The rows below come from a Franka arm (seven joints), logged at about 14 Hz.
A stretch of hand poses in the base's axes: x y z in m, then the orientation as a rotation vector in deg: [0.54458 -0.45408 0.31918 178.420 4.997 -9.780]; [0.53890 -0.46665 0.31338 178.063 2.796 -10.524]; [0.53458 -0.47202 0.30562 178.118 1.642 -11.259]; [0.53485 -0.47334 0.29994 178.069 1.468 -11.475]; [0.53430 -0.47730 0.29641 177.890 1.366 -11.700]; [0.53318 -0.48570 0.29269 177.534 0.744 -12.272]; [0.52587 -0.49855 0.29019 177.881 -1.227 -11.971]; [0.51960 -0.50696 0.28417 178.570 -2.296 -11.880]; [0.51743 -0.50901 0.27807 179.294 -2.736 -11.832]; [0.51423 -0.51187 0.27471 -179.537 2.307 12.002]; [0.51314 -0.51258 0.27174 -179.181 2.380 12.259]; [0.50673 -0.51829 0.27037 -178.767 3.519 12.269]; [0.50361 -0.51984 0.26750 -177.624 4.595 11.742]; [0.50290 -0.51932 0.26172 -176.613 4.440 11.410]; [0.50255 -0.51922 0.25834 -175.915 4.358 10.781]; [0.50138 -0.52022 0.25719 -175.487 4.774 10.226]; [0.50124 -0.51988 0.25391 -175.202 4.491 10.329]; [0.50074 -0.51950 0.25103 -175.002 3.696 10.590]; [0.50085 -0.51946 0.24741 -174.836 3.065 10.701]
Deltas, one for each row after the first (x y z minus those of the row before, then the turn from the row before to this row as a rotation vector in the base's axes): [-0.00568 -0.01257 -0.00580 -0.452 0.464 -1.390]; [-0.00432 -0.00537 -0.00776 0.034 0.460 -0.752]; [0.00027 -0.00132 -0.00568 -0.045 0.139 -0.111]; [-0.00055 -0.00396 -0.00353 -0.170 0.149 -0.056]; [-0.00112 -0.00840 -0.00372 -0.349 0.374 -0.382]; [-0.00731 -0.01285 -0.00250 0.241 -0.230 -1.283]; [-0.00627 -0.00841 -0.00602 0.644 -0.103 -0.725]; [-0.00217 -0.00205 -0.00610 0.705 -0.073 -0.322]; [-0.00320 -0.00286 -0.00336 0.362 0.093 0.252]; [-0.00109 -0.00071 -0.00297 0.335 0.174 -0.072]; [-0.00641 -0.00571 -0.00137 0.343 0.022 -0.757]; [-0.00312 -0.00155 -0.00287 1.094 -0.306 -0.786]; [-0.00071 0.00052 -0.00578 1.032 -0.199 0.012]; [-0.00035 0.00010 -0.00338 0.729 -0.398 -0.016]; [-0.00117 -0.00100 -0.00115 0.423 -0.346 -0.316]; [-0.00014 0.00034 -0.00328 0.298 0.064 0.165]; [-0.00050 0.00038 -0.00288 0.237 0.152 0.509]; [0.00011 0.00004 -0.00362 0.197 0.059 0.402]
